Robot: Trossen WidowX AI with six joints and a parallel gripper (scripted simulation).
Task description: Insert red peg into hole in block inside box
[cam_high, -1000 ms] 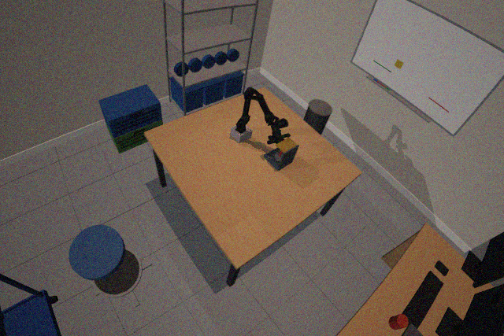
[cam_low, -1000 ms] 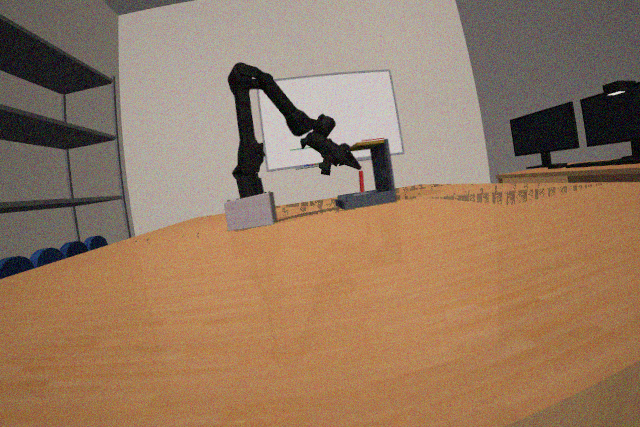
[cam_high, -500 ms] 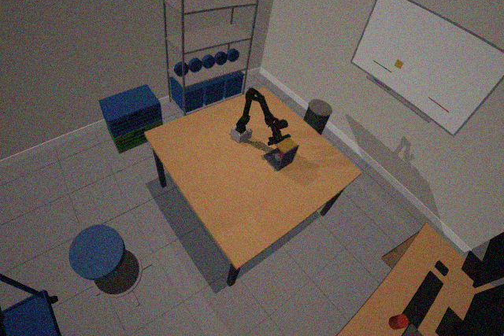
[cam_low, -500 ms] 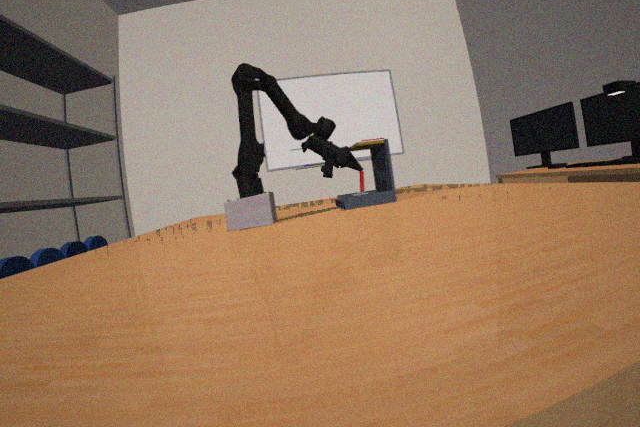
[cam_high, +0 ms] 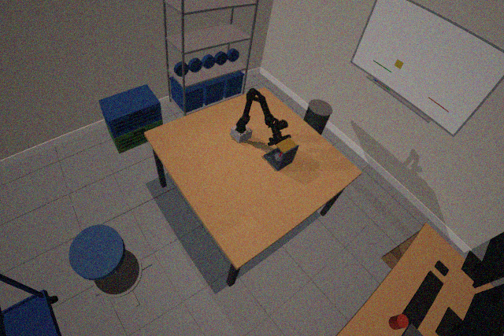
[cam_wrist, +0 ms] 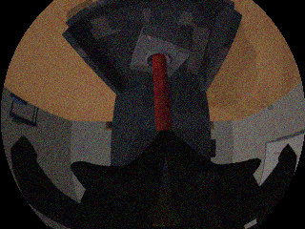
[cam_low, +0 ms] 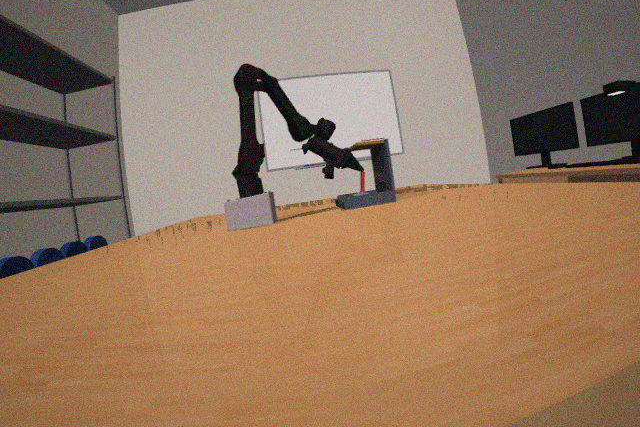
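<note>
Right now my gripper tip is 40 mm above the red peg and 10 mm past it. Round my gripper tip: yellow roof (80 mm above, 10 mm to the right, 10 mm ahead); box back wall (60 mm ahead, 20 mm to the right, 10 mm below).
</note>
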